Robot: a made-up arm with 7 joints. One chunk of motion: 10 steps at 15 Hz.
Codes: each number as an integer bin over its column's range. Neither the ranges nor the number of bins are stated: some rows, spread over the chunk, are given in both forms.
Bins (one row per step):
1: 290 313 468 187 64 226
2: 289 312 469 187 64 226
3: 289 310 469 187 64 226
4: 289 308 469 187 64 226
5: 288 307 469 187 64 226
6: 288 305 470 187 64 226
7: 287 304 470 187 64 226
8: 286 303 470 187 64 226
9: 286 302 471 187 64 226
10: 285 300 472 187 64 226
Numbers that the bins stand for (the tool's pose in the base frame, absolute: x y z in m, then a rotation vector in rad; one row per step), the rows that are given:
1: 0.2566 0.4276 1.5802 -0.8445 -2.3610 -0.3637
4: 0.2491 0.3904 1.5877 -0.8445 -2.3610 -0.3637
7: 0.2342 0.3607 1.5951 -0.8445 -2.3610 -0.3637
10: 0.2194 0.3309 1.6100 -0.8445 -2.3610 -0.3637
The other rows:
2: 0.2491 0.4202 1.5877 -0.8445 -2.3610 -0.3637
3: 0.2491 0.4053 1.5877 -0.8445 -2.3610 -0.3637
5: 0.2417 0.3830 1.5877 -0.8445 -2.3610 -0.3637
6: 0.2417 0.3681 1.5951 -0.8445 -2.3610 -0.3637
8: 0.2268 0.3532 1.5951 -0.8445 -2.3610 -0.3637
9: 0.2268 0.3458 1.6025 -0.8445 -2.3610 -0.3637

